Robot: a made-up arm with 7 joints. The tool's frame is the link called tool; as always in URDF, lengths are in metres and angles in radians. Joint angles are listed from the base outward.
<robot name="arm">
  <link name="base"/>
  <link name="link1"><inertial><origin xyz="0.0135 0.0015 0.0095"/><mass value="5.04"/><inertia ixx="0.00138" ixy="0" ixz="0" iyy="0.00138" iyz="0" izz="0.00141"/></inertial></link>
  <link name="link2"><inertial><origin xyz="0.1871 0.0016 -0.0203"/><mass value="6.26"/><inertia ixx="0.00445" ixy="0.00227" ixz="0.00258" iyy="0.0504" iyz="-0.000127" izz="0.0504"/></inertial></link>
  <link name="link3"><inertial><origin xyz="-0.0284 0.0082 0.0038"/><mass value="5.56"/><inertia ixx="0.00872" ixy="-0.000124" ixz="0" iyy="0.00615" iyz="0" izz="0.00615"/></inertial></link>
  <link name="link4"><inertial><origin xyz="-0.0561 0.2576 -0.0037"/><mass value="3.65"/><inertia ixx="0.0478" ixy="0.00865" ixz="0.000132" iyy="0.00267" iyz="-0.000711" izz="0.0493"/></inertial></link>
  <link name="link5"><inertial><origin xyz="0.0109 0.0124 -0.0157"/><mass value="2.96"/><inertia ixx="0.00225" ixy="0" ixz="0" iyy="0.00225" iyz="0" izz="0.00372"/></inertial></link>
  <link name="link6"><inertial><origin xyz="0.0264 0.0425 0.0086"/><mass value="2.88"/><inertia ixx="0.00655" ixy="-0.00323" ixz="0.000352" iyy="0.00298" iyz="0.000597" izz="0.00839"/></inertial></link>
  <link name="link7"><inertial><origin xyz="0.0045 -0.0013 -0.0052"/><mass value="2.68"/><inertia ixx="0.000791" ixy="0" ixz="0" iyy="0.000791" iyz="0" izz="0.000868"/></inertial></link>
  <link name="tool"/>
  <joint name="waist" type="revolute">
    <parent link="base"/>
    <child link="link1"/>
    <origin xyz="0.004 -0.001 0.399" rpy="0 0 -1.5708"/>
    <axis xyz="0 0 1"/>
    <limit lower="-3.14" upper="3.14"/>
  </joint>
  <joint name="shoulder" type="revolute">
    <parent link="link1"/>
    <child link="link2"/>
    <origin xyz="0.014 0.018 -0.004" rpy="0 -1.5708 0"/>
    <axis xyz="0 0 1"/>
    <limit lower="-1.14" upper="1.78"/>
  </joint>
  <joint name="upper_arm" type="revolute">
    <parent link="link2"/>
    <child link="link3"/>
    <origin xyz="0.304 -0.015 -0.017" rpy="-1.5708 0 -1.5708"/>
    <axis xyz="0 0 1"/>
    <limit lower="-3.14" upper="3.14"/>
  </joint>
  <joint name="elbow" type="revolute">
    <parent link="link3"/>
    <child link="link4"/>
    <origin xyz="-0.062 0.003 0" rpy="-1.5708 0 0"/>
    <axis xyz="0 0 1"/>
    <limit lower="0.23" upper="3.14"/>
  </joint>
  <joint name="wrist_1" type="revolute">
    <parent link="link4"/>
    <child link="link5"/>
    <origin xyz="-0.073 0.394 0.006" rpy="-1.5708 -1.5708 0"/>
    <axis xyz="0 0 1"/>
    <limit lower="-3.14" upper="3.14"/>
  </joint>
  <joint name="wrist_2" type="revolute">
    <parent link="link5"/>
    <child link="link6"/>
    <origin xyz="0.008 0.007 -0.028" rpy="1.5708 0 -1.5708"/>
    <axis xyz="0 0 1"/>
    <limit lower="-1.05" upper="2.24"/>
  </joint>
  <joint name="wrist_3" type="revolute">
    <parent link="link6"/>
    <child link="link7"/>
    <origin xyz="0.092 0.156 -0.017" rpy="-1.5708 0 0"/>
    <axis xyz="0 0 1"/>
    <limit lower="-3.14" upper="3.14"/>
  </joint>
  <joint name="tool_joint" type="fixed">
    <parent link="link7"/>
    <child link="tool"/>
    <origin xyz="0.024 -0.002 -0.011" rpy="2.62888 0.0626 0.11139"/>
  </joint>
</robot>
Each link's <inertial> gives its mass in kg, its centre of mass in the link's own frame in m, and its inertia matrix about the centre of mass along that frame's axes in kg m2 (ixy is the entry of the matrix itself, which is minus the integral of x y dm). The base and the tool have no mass. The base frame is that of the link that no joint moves.
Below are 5 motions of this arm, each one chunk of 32 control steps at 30 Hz.
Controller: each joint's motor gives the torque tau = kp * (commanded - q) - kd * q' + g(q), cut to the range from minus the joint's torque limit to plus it. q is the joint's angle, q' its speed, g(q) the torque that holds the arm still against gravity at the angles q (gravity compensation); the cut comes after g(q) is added. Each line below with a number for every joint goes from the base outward.
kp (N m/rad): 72 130 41 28 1.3 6.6 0.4
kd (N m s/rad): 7.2 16 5.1 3.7 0.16 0.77 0.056
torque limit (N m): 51 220 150 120 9.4 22 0.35
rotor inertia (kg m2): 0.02 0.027 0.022 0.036 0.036 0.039 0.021
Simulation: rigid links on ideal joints. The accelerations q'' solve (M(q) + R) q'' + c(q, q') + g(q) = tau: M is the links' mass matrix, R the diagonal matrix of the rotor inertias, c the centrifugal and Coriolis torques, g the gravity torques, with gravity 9.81 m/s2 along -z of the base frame. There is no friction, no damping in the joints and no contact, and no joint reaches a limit. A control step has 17 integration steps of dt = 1/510 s. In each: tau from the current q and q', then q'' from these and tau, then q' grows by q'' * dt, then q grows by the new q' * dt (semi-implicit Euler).
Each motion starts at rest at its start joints. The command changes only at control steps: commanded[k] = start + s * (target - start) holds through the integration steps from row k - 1 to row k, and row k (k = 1, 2, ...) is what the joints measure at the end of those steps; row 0 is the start. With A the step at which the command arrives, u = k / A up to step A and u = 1 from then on. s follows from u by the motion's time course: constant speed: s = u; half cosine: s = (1 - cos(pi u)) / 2; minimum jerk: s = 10 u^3 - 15 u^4 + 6 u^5; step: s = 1 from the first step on.
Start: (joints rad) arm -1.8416 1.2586 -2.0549 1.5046 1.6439 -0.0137 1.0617
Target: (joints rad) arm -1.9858 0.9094 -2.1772 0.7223 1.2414 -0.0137 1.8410
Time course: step
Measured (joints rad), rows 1 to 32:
1: -1.8332 1.2432 -2.0455 1.4980 1.6183 -0.0186 1.0691
2: -1.8145 1.2104 -2.0289 1.4781 1.5549 -0.0224 1.0901
3: -1.7922 1.1715 -2.0155 1.4463 1.4662 -0.0191 1.1235
4: -1.7709 1.1326 -2.0097 1.4060 1.3610 -0.0101 1.1679
5: -1.7544 1.0968 -2.0121 1.3610 1.2456 0.0002 1.2214
6: -1.7451 1.0655 -2.0212 1.3141 1.1257 0.0077 1.2822
7: -1.7447 1.0388 -2.0349 1.2673 1.0059 0.0093 1.3482
8: -1.7540 1.0164 -2.0508 1.2217 0.8907 0.0040 1.4176
9: -1.7727 0.9976 -2.0673 1.1775 0.7838 -0.0077 1.4884
10: -1.8000 0.9815 -2.0832 1.1349 0.6881 -0.0237 1.5590
11: -1.8340 0.9673 -2.0977 1.0938 0.6057 -0.0411 1.6277
12: -1.8727 0.9542 -2.1106 1.0539 0.5380 -0.0567 1.6931
13: -1.9137 0.9416 -2.1220 1.0148 0.4857 -0.0676 1.7542
14: -1.9549 0.9292 -2.1323 0.9761 0.4493 -0.0718 1.8101
15: -1.9942 0.9169 -2.1422 0.9375 0.4290 -0.0682 1.8600
16: -2.0302 0.9046 -2.1524 0.8987 0.4252 -0.0567 1.9037
17: -2.0616 0.8927 -2.1636 0.8595 0.4383 -0.0384 1.9408
18: -2.0880 0.8814 -2.1764 0.8198 0.4690 -0.0152 1.9713
19: -2.1090 0.8710 -2.1910 0.7799 0.5176 0.0105 1.9952
20: -2.1248 0.8620 -2.2076 0.7400 0.5841 0.0360 2.0126
21: -2.1357 0.8547 -2.2258 0.7002 0.6677 0.0585 2.0238
22: -2.1424 0.8493 -2.2449 0.6611 0.7667 0.0757 2.0293
23: -2.1454 0.8460 -2.2639 0.6229 0.8785 0.0857 2.0294
24: -2.1452 0.8446 -2.2816 0.5864 0.9998 0.0871 2.0248
25: -2.1425 0.8451 -2.2968 0.5521 1.1264 0.0797 2.0160
26: -2.1376 0.8471 -2.3084 0.5206 1.2543 0.0638 2.0037
27: -2.1309 0.8503 -2.3157 0.4926 1.3794 0.0408 1.9884
28: -2.1226 0.8545 -2.3184 0.4686 1.4985 0.0125 1.9706
29: -2.1130 0.8592 -2.3167 0.4489 1.6089 -0.0186 1.9511
30: -2.1023 0.8642 -2.3110 0.4337 1.7086 -0.0500 1.9303
31: -2.0907 0.8693 -2.3020 0.4231 1.7965 -0.0795 1.9088
32: -2.0786 0.8741 -2.2904 0.4170 1.8718 -0.1050 1.8872

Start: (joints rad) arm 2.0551 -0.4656 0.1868 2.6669 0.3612 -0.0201 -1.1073
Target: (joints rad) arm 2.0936 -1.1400 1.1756 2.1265 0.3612 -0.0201 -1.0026
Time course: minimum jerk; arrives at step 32
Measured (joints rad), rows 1 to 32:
1: 2.0551 -0.4656 0.1868 2.6669 0.3612 -0.0201 -1.1073
2: 2.0553 -0.4657 0.1870 2.6667 0.3612 -0.0202 -1.1073
3: 2.0558 -0.4661 0.1877 2.6660 0.3611 -0.0206 -1.1073
4: 2.0569 -0.4671 0.1894 2.6643 0.3611 -0.0213 -1.1073
5: 2.0586 -0.4691 0.1925 2.6610 0.3615 -0.0227 -1.1072
6: 2.0612 -0.4724 0.1976 2.6555 0.3625 -0.0248 -1.1070
7: 2.0645 -0.4773 0.2054 2.6473 0.3648 -0.0277 -1.1067
8: 2.0685 -0.4844 0.2162 2.6360 0.3688 -0.0312 -1.1062
9: 2.0731 -0.4937 0.2305 2.6213 0.3752 -0.0353 -1.1053
10: 2.0781 -0.5055 0.2483 2.6030 0.3847 -0.0396 -1.1041
11: 2.0833 -0.5199 0.2698 2.5811 0.3979 -0.0440 -1.1025
12: 2.0885 -0.5368 0.2949 2.5559 0.4153 -0.0483 -1.1002
13: 2.0935 -0.5563 0.3234 2.5276 0.4373 -0.0523 -1.0973
14: 2.0982 -0.5781 0.3552 2.4967 0.4641 -0.0559 -1.0937
15: 2.1024 -0.6020 0.3898 2.4636 0.4956 -0.0591 -1.0892
16: 2.1057 -0.6279 0.4272 2.4290 0.5315 -0.0618 -1.0837
17: 2.1081 -0.6556 0.4670 2.3934 0.5712 -0.0640 -1.0773
18: 2.1094 -0.6848 0.5091 2.3575 0.6136 -0.0657 -1.0698
19: 2.1094 -0.7152 0.5531 2.3219 0.6577 -0.0669 -1.0614
20: 2.1082 -0.7467 0.5990 2.2872 0.7020 -0.0673 -1.0519
21: 2.1057 -0.7790 0.6465 2.2540 0.7451 -0.0667 -1.0416
22: 2.1019 -0.8120 0.6954 2.2230 0.7854 -0.0648 -1.0304
23: 2.0970 -0.8453 0.7455 2.1946 0.8214 -0.0613 -1.0187
24: 2.0910 -0.8787 0.7966 2.1692 0.8515 -0.0558 -1.0065
25: 2.0842 -0.9120 0.8484 2.1471 0.8743 -0.0479 -0.9943
26: 2.0767 -0.9449 0.9006 2.1285 0.8887 -0.0375 -0.9822
27: 2.0689 -0.9772 0.9528 2.1135 0.8936 -0.0243 -0.9706
28: 2.0610 -1.0086 1.0046 2.1019 0.8882 -0.0083 -0.9597
29: 2.0532 -1.0389 1.0555 2.0935 0.8721 0.0104 -0.9501
30: 2.0458 -1.0679 1.1049 2.0880 0.8449 0.0314 -0.9418
31: 2.0391 -1.0953 1.1525 2.0847 0.8067 0.0542 -0.9352
32: 2.0335 -1.1212 1.1976 2.0830 0.7582 0.0779 -0.9307

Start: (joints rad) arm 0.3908 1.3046 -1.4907 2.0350 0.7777 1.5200 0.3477
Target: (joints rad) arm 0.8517 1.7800 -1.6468 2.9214 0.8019 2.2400 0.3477
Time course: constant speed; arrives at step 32
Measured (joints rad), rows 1 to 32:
1: 0.3907 1.3057 -1.4923 2.0357 0.7784 1.5216 0.3477
2: 0.3904 1.3090 -1.4965 2.0378 0.7796 1.5263 0.3476
3: 0.3899 1.3144 -1.5032 2.0418 0.7800 1.5346 0.3475
4: 0.3895 1.3215 -1.5117 2.0477 0.7782 1.5462 0.3476
5: 0.3892 1.3302 -1.5212 2.0554 0.7731 1.5607 0.3477
6: 0.3893 1.3400 -1.5311 2.0647 0.7639 1.5777 0.3481
7: 0.3901 1.3507 -1.5409 2.0754 0.7500 1.5966 0.3487
8: 0.3918 1.3622 -1.5504 2.0874 0.7315 1.6172 0.3496
9: 0.3944 1.3742 -1.5592 2.1006 0.7084 1.6392 0.3506
10: 0.3982 1.3868 -1.5672 2.1149 0.6810 1.6623 0.3520
11: 0.4031 1.3999 -1.5744 2.1302 0.6501 1.6866 0.3535
12: 0.4092 1.4134 -1.5808 2.1466 0.6162 1.7116 0.3552
13: 0.4166 1.4274 -1.5864 2.1642 0.5802 1.7374 0.3572
14: 0.4251 1.4418 -1.5914 2.1829 0.5430 1.7636 0.3593
15: 0.4348 1.4566 -1.5957 2.2028 0.5054 1.7900 0.3615
16: 0.4456 1.4717 -1.5996 2.2241 0.4685 1.8163 0.3638
17: 0.4574 1.4870 -1.6031 2.2469 0.4329 1.8420 0.3662
18: 0.4702 1.5025 -1.6065 2.2711 0.3994 1.8668 0.3686
19: 0.4840 1.5182 -1.6097 2.2970 0.3687 1.8903 0.3710
20: 0.4987 1.5338 -1.6130 2.3243 0.3413 1.9122 0.3734
21: 0.5143 1.5495 -1.6163 2.3533 0.3176 1.9323 0.3758
22: 0.5308 1.5651 -1.6197 2.3837 0.2979 1.9504 0.3780
23: 0.5482 1.5805 -1.6233 2.4155 0.2823 1.9664 0.3801
24: 0.5664 1.5959 -1.6270 2.4486 0.2708 1.9805 0.3821
25: 0.5855 1.6110 -1.6309 2.4828 0.2635 1.9926 0.3839
26: 0.6056 1.6260 -1.6348 2.5180 0.2603 2.0032 0.3854
27: 0.6265 1.6408 -1.6390 2.5540 0.2609 2.0124 0.3867
28: 0.6482 1.6554 -1.6431 2.5906 0.2651 2.0207 0.3878
29: 0.6708 1.6699 -1.6474 2.6278 0.2726 2.0283 0.3885
30: 0.6941 1.6843 -1.6516 2.6653 0.2831 2.0359 0.3889
31: 0.7182 1.6987 -1.6558 2.7031 0.2963 2.0435 0.3890
32: 0.7430 1.7129 -1.6600 2.7412 0.3118 2.0517 0.3888

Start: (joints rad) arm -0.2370 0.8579 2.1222 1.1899 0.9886 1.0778 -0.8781
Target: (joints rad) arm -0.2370 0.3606 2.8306 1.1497 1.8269 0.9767 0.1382
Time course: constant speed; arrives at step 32
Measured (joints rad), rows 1 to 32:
1: -0.2374 0.8571 2.1223 1.1900 0.9889 1.0777 -0.8778
2: -0.2389 0.8547 2.1229 1.1905 0.9898 1.0771 -0.8766
3: -0.2415 0.8502 2.1243 1.1913 0.9913 1.0752 -0.8741
4: -0.2452 0.8436 2.1268 1.1924 0.9934 1.0717 -0.8696
5: -0.2499 0.8350 2.1308 1.1938 0.9960 1.0661 -0.8629
6: -0.2552 0.8248 2.1366 1.1955 0.9990 1.0584 -0.8535
7: -0.2608 0.8132 2.1442 1.1976 1.0024 1.0485 -0.8412
8: -0.2664 0.8006 2.1537 1.2000 1.0063 1.0370 -0.8257
9: -0.2717 0.7871 2.1650 1.2028 1.0112 1.0241 -0.8069
10: -0.2764 0.7730 2.1783 1.2060 1.0173 1.0102 -0.7848
11: -0.2805 0.7584 2.1932 1.2095 1.0251 0.9960 -0.7594
12: -0.2836 0.7434 2.2098 1.2135 1.0352 0.9817 -0.7309
13: -0.2858 0.7282 2.2280 1.2177 1.0480 0.9679 -0.6994
14: -0.2872 0.7128 2.2476 1.2221 1.0643 0.9548 -0.6651
15: -0.2877 0.6971 2.2685 1.2266 1.0843 0.9427 -0.6284
16: -0.2874 0.6814 2.2908 1.2311 1.1085 0.9318 -0.5895
17: -0.2865 0.6655 2.3142 1.2355 1.1371 0.9224 -0.5488
18: -0.2850 0.6494 2.3388 1.2398 1.1704 0.9147 -0.5066
19: -0.2830 0.6332 2.3644 1.2437 1.2082 0.9086 -0.4635
20: -0.2807 0.6169 2.3910 1.2472 1.2506 0.9044 -0.4197
21: -0.2780 0.6005 2.4185 1.2503 1.2971 0.9020 -0.3755
22: -0.2751 0.5840 2.4468 1.2528 1.3475 0.9016 -0.3315
23: -0.2720 0.5673 2.4758 1.2548 1.4013 0.9030 -0.2878
24: -0.2687 0.5506 2.5055 1.2561 1.4579 0.9063 -0.2447
25: -0.2653 0.5337 2.5356 1.2567 1.5165 0.9113 -0.2025
26: -0.2616 0.5168 2.5661 1.2566 1.5766 0.9179 -0.1614
27: -0.2579 0.4998 2.5970 1.2559 1.6374 0.9258 -0.1215
28: -0.2540 0.4827 2.6282 1.2545 1.6980 0.9349 -0.0828
29: -0.2501 0.4656 2.6595 1.2524 1.7578 0.9448 -0.0455
30: -0.2461 0.4484 2.6910 1.2498 1.8158 0.9552 -0.0095
31: -0.2422 0.4312 2.7224 1.2467 1.8714 0.9657 0.0252
32: -0.2382 0.4141 2.7537 1.2432 1.9240 0.9760 0.0587

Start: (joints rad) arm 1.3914 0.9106 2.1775 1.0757 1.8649 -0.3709 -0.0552
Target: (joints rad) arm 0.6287 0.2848 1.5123 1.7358 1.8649 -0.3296 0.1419
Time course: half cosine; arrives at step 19
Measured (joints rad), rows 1 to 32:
1: 1.3912 0.9103 2.1774 1.0758 1.8652 -0.3707 -0.0552
2: 1.3900 0.9085 2.1768 1.0763 1.8670 -0.3695 -0.0551
3: 1.3868 0.9039 2.1752 1.0778 1.8718 -0.3663 -0.0548
4: 1.3802 0.8947 2.1721 1.0808 1.8817 -0.3600 -0.0542
5: 1.3691 0.8796 2.1667 1.0858 1.8983 -0.3500 -0.0531
6: 1.3525 0.8578 2.1588 1.0931 1.9233 -0.3361 -0.0513
7: 1.3297 0.8289 2.1481 1.1032 1.9578 -0.3183 -0.0485
8: 1.3006 0.7930 2.1343 1.1160 2.0027 -0.2976 -0.0445
9: 1.2652 0.7507 2.1175 1.1318 2.0580 -0.2752 -0.0390
10: 1.2241 0.7030 2.0975 1.1505 2.1235 -0.2527 -0.0318
11: 1.1784 0.6511 2.0742 1.1722 2.1977 -0.2318 -0.0226
12: 1.1295 0.5964 2.0471 1.1968 2.2786 -0.2143 -0.0111
13: 1.0791 0.5405 2.0159 1.2243 2.3631 -0.2010 0.0027
14: 1.0290 0.4850 1.9801 1.2543 2.4473 -0.1925 0.0189
15: 0.9805 0.4317 1.9396 1.2862 2.5270 -0.1881 0.0374
16: 0.9342 0.3824 1.8954 1.3190 2.5978 -0.1865 0.0578
17: 0.8905 0.3391 1.8488 1.3520 2.6557 -0.1860 0.0799
18: 0.8494 0.3035 1.8014 1.3845 2.6970 -0.1857 0.1031
19: 0.8115 0.2770 1.7550 1.4167 2.7190 -0.1850 0.1268
20: 0.7773 0.2602 1.7105 1.4490 2.7199 -0.1839 0.1502
21: 0.7471 0.2524 1.6686 1.4822 2.7000 -0.1828 0.1729
22: 0.7203 0.2519 1.6295 1.5167 2.6607 -0.1819 0.1942
23: 0.6966 0.2568 1.5932 1.5525 2.6041 -0.1813 0.2136
24: 0.6754 0.2653 1.5594 1.5892 2.5325 -0.1809 0.2308
25: 0.6559 0.2756 1.5281 1.6263 2.4479 -0.1808 0.2455
26: 0.6377 0.2867 1.4989 1.6628 2.3522 -0.1814 0.2573
27: 0.6205 0.2975 1.4717 1.6979 2.2468 -0.1833 0.2660
28: 0.6039 0.3077 1.4464 1.7307 2.1335 -0.1877 0.2715
29: 0.5879 0.3168 1.4230 1.7607 2.0139 -0.1959 0.2738
30: 0.5724 0.3248 1.4014 1.7873 1.8902 -0.2092 0.2729
31: 0.5574 0.3316 1.3815 1.8102 1.7650 -0.2284 0.2689
32: 0.5430 0.3372 1.3632 1.8293 1.6412 -0.2539 0.2620

